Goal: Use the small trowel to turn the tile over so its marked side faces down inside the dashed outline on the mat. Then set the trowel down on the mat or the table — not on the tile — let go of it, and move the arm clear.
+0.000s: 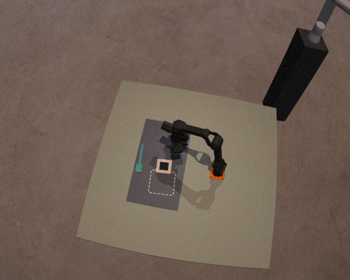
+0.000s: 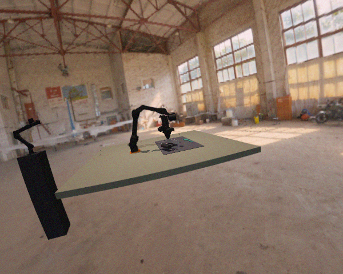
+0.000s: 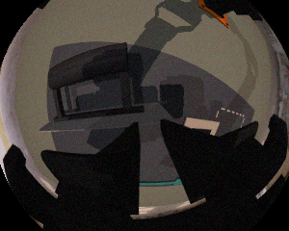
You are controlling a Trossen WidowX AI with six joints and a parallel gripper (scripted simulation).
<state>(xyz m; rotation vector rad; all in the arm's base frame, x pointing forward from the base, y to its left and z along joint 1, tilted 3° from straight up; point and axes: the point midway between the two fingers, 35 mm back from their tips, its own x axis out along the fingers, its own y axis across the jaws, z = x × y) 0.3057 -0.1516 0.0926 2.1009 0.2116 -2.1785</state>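
Now: the dark grey mat 90 mm ahead of my gripper tip, 90 mm to the left of it and 100 mm below it. From my gripper tip the other things lie so: tile 70 mm ahead, 130 mm to the left, 70 mm below; teal trowel 240 mm ahead, 100 mm to the left, 70 mm below.
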